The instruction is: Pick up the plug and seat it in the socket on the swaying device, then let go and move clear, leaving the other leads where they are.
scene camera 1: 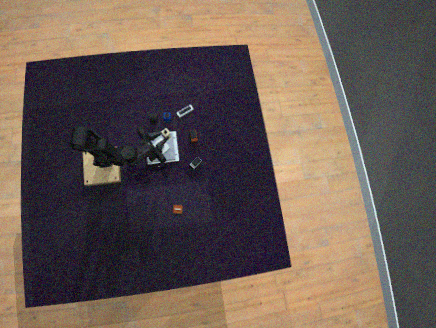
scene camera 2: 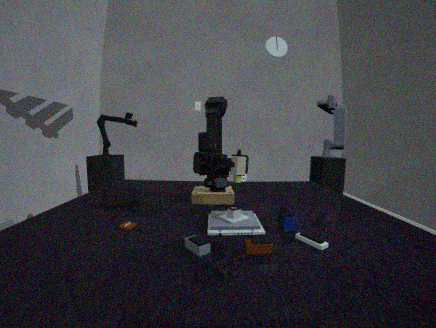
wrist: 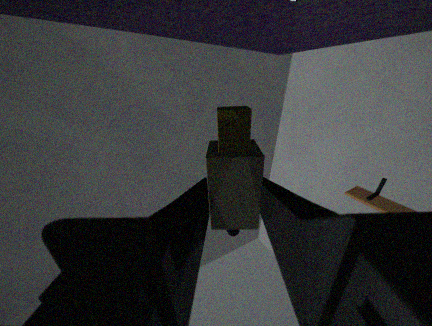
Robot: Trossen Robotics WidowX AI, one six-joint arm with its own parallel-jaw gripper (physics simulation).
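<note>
My gripper (scene camera 1: 164,134) (scene camera 2: 239,166) (wrist: 232,183) is shut on the plug, a cream block (scene camera 1: 166,132) (scene camera 2: 239,163) (wrist: 235,195) with a yellow tip (scene camera 2: 237,179) (wrist: 234,129). The fingers press its two sides. In scene camera 2 the tip points down and the plug hangs well above the device. The device (scene camera 1: 173,156) (scene camera 2: 215,232) is a flat grey and white slab. A small pale socket block (scene camera 2: 233,213) stands on a light plate on top of it. In scene camera 1 the gripper partly covers the device and hides the socket.
Around the device lie a blue block (scene camera 1: 167,116) (scene camera 2: 289,223), a white strip (scene camera 1: 185,110) (scene camera 2: 312,241), an orange block (scene camera 1: 194,136) (scene camera 2: 259,247), a grey block (scene camera 1: 195,163) (scene camera 2: 198,245) and a small orange piece (scene camera 1: 178,209) (scene camera 2: 128,226). The arm stands on a wooden base (scene camera 1: 102,176) (scene camera 2: 213,196).
</note>
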